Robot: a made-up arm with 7 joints.
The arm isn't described. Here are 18 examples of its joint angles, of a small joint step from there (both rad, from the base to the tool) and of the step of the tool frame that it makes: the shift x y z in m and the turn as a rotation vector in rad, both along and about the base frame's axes.
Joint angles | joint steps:
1: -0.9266 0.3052 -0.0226 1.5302 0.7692 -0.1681 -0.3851 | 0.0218 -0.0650 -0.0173 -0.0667 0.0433 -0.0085 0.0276
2: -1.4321 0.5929 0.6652 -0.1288 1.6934 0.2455 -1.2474 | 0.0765 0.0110 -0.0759 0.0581 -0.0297 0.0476 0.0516
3: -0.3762 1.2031 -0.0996 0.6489 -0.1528 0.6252 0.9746 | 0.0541 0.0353 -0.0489 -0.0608 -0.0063 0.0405 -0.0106
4: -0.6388 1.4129 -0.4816 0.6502 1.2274 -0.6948 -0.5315 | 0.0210 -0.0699 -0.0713 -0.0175 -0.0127 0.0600 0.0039
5: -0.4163 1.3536 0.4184 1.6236 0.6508 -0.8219 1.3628 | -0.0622 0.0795 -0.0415 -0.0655 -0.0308 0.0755 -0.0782
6: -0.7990 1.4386 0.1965 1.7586 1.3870 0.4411 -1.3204 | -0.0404 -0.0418 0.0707 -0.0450 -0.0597 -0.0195 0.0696
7: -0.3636 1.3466 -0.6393 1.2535 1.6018 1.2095 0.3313 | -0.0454 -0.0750 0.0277 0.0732 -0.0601 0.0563 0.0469
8: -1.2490 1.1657 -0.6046 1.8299 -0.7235 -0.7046 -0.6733 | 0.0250 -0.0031 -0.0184 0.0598 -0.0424 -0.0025 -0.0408
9: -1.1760 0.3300 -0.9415 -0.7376 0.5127 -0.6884 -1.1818 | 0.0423 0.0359 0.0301 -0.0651 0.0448 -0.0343 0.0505
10: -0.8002 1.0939 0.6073 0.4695 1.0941 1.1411 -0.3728 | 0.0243 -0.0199 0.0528 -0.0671 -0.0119 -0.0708 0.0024
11: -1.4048 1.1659 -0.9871 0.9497 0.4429 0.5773 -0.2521 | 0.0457 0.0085 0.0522 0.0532 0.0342 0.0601 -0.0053
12: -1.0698 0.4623 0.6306 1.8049 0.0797 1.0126 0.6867 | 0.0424 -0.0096 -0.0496 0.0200 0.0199 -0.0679 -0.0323
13: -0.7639 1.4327 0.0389 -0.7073 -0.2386 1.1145 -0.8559 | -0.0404 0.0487 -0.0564 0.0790 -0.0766 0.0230 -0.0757
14: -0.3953 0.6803 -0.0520 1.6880 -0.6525 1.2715 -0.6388 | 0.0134 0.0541 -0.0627 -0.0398 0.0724 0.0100 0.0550
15: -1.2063 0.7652 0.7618 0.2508 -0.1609 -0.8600 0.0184 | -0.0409 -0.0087 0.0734 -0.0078 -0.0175 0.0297 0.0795
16: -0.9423 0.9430 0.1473 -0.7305 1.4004 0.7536 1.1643 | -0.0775 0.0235 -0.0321 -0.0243 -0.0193 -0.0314 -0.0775
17: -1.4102 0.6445 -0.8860 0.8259 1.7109 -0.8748 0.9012 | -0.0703 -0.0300 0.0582 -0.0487 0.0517 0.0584 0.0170
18: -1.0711 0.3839 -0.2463 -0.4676 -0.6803 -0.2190 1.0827 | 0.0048 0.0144 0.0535 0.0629 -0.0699 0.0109 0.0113
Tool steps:
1: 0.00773 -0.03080 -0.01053 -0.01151 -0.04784 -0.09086
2: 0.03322 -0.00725 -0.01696 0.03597 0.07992 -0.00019
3: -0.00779 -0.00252 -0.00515 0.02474 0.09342 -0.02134
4: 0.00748 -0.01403 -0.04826 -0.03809 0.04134 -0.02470
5: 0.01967 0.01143 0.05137 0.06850 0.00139 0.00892
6: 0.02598 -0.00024 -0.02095 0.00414 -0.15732 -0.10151
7: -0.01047 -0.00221 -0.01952 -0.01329 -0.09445 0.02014
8: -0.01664 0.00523 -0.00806 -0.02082 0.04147 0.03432
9: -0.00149 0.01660 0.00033 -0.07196 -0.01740 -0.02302
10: -0.00254 -0.00013 0.00349 0.04467 -0.03303 -0.06785
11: -0.01753 0.02068 -0.00789 0.00644 -0.00034 0.13346
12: -0.02090 0.00463 -0.01764 0.03187 0.00614 -0.03173
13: 0.00734 0.01005 0.00153 -0.03472 0.15574 0.03523
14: -0.00246 0.02453 0.01665 0.07788 0.10965 -0.14711
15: -0.01449 0.01065 0.00749 -0.14201 -0.11202 -0.03208
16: -0.01523 -0.01754 0.01989 0.04572 0.02144 -0.05239
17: 0.00539 -0.02962 0.04795 -0.05595 -0.16776 -0.07214
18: 0.01630 0.01728 0.00257 -0.04092 0.09230 0.02426
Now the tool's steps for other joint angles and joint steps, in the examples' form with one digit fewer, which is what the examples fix.
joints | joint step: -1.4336 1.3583 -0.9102 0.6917 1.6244 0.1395 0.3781 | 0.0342 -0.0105 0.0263 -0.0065 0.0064 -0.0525 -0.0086
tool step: 0.0055 -0.0002 -0.0109 -0.0184 0.0653 0.0003
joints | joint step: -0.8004 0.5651 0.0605 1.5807 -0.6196 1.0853 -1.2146 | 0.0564 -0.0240 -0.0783 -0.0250 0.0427 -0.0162 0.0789
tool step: -0.0202 0.0003 -0.0170 0.1157 0.1221 -0.1252
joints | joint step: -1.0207 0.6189 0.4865 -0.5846 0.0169 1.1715 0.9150 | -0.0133 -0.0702 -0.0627 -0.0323 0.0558 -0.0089 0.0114
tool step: 0.0097 -0.0245 -0.0069 0.0128 -0.0147 -0.0261
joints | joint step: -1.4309 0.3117 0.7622 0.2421 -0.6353 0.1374 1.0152 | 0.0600 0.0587 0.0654 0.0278 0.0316 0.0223 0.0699
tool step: -0.0016 0.0399 -0.0254 -0.0702 0.1313 0.1106
